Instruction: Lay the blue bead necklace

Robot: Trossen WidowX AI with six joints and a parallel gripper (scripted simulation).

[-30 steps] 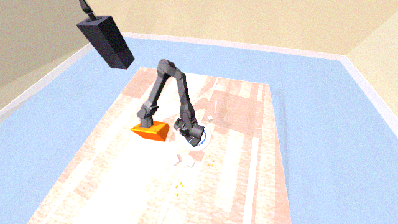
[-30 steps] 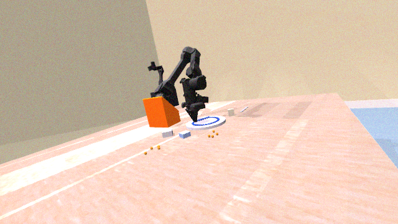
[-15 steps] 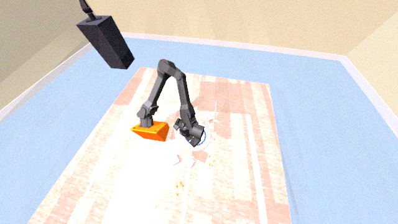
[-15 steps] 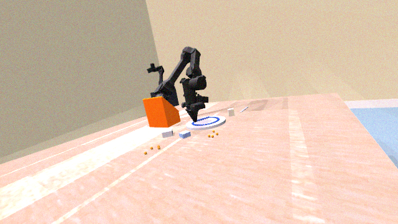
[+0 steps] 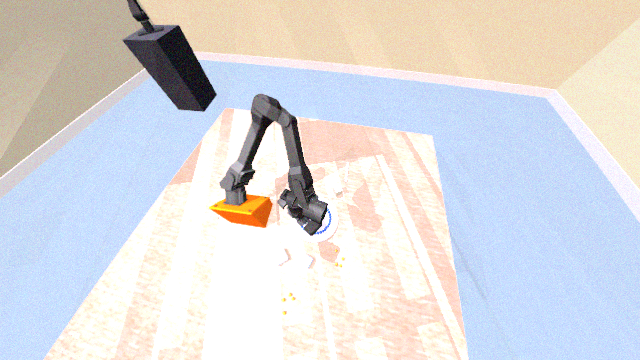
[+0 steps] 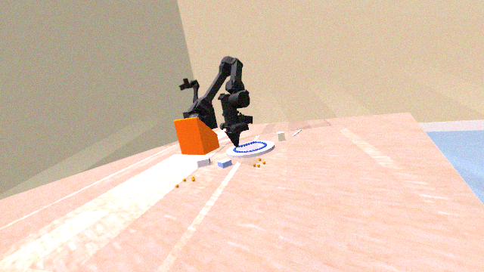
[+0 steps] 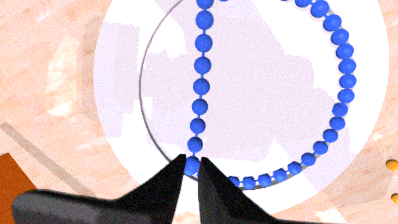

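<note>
Right now the round white bead board is 50 mm ahead of my gripper tip, 20 mm to the left of it and 10 mm below it. The rest, counted from my gripper tip: white block (150 mm to the right, 50 mm behind, 10 mm below); then light blue cube (150 mm to the right, 50 mm ahead, 10 mm below); then beige cube (160 mm to the left, 140 mm ahead).
</note>
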